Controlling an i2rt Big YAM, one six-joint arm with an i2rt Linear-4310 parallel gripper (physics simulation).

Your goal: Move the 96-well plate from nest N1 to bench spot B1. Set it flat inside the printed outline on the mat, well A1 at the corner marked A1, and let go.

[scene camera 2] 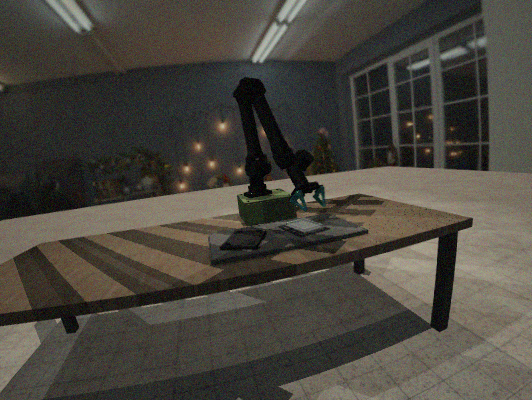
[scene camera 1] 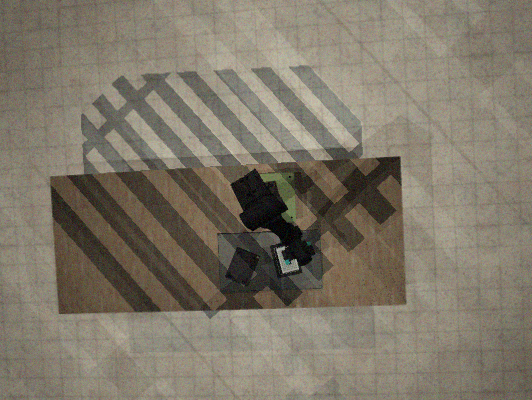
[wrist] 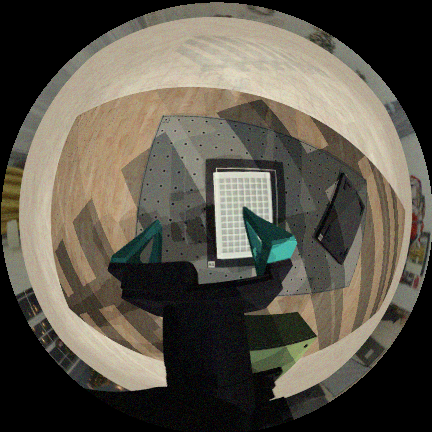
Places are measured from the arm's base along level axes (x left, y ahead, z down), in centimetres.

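Where they show: gripper, between the fingertips: (scene camera 2: 315,208) (wrist: 199,216); arm's base, origin of its link: (scene camera 2: 258,194).
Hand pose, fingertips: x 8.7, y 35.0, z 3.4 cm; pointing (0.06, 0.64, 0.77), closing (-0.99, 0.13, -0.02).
Note:
Each offset is from my fingertips to the top centre of the thing. "spot": to the spot under its first point. Level surfaces: height alone.
The white 96-well plate @(dx -6.0, dy +0.0, dz +4.4 cm) (scene camera 1: 292,269) (scene camera 2: 305,226) (wrist: 232,210) lies on the black mat @(dz +5.9 cm) (wrist: 280,190) of the bench spot. In the wrist view, the printed outline @(spot: dx -6.5, dy +6.9, dz +5.9 cm) (wrist: 245,169) shows beyond the plate's far edge and along its right side; its left line does not show beside the plate. The A1 marks are too small to read. The black nest @(dx -29.4, dy -1.2, dz +4.3 cm) (scene camera 1: 242,266) (scene camera 2: 244,239) (wrist: 341,220) holds no plate. My gripper (scene camera 1: 298,252) (scene camera 2: 313,207) (wrist: 199,216) is open and empty above the plate, offset to its left in the wrist view, with one teal finger hiding part of its wells.
Mat and nest sit on a grey perforated board @(spot: dx +4.4, dy +15.4, dz +6.0 cm) (scene camera 1: 314,283) (scene camera 2: 350,230) (wrist: 172,175) on the wooden table @(dz +7.4 cm) (scene camera 1: 365,280) (scene camera 2: 415,215) (wrist: 105,150). The green base block (scene camera 1: 288,192) (scene camera 2: 265,208) (wrist: 280,332) stands behind the board. Striped shadows cross everything.

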